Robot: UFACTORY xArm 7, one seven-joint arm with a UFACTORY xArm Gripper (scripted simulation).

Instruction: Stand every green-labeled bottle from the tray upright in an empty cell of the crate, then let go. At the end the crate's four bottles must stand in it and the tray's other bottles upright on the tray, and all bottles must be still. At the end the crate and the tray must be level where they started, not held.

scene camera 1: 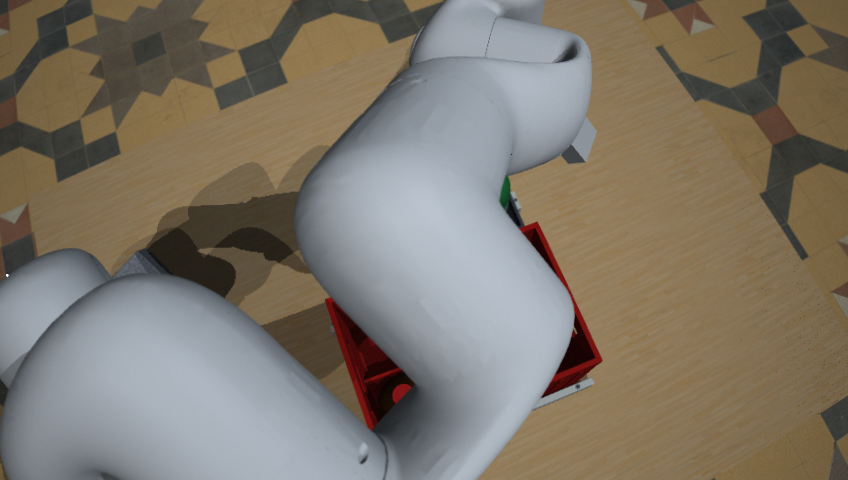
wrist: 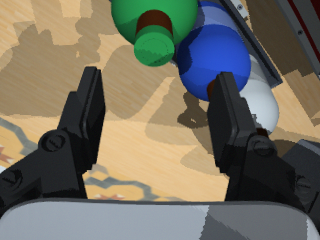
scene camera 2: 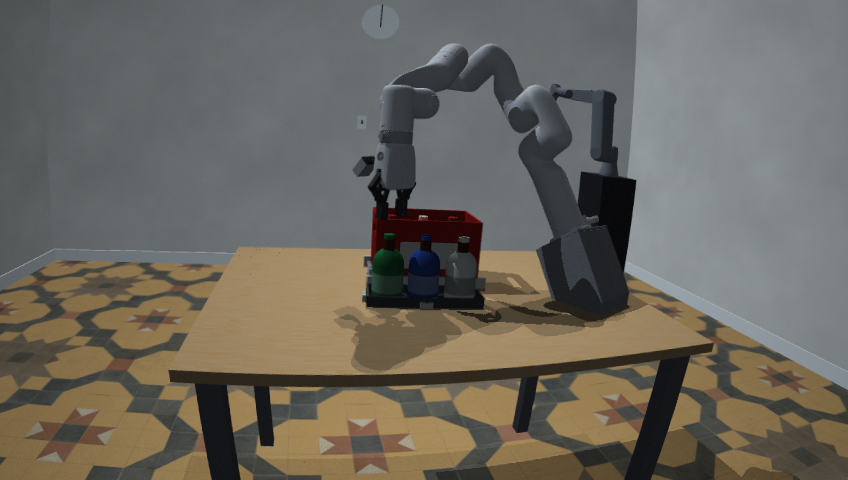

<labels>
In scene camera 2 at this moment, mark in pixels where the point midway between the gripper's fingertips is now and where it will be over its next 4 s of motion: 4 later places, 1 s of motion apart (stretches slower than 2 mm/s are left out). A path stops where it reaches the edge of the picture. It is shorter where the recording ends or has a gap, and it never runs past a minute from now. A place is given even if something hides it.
My gripper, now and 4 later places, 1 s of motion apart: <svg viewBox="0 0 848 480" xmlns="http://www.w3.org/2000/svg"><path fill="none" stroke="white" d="M391 217L390 226L390 229L389 241L389 244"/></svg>
</labels>
